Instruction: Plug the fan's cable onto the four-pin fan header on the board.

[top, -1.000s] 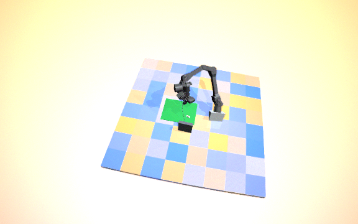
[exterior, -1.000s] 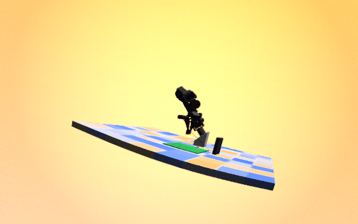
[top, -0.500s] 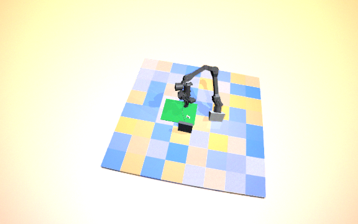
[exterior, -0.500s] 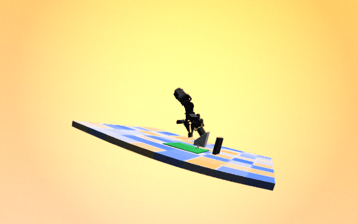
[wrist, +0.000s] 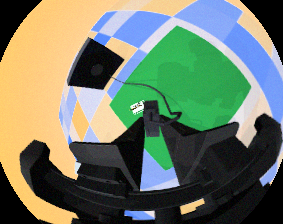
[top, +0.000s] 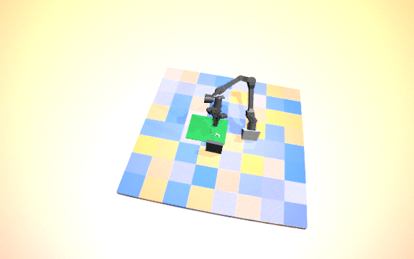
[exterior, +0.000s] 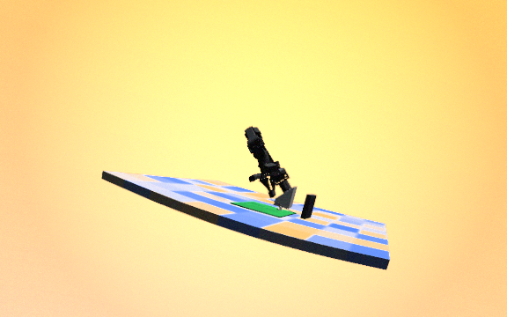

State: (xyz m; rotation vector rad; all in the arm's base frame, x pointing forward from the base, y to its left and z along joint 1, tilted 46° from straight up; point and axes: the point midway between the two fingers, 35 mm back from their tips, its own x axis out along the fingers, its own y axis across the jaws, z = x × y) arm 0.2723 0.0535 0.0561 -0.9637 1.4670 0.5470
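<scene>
Now: the green board 100 mm below my gripper tip, 50 mm ahead of it and 10 mm to the left of it. The rest, counted from my gripper tip: white four-pin header 90 mm below, 50 mm to the left, 40 mm behind; then dark plug 10 mm below; then black fan 190 mm to the left, 40 mm behind, 30 mm below.
</scene>
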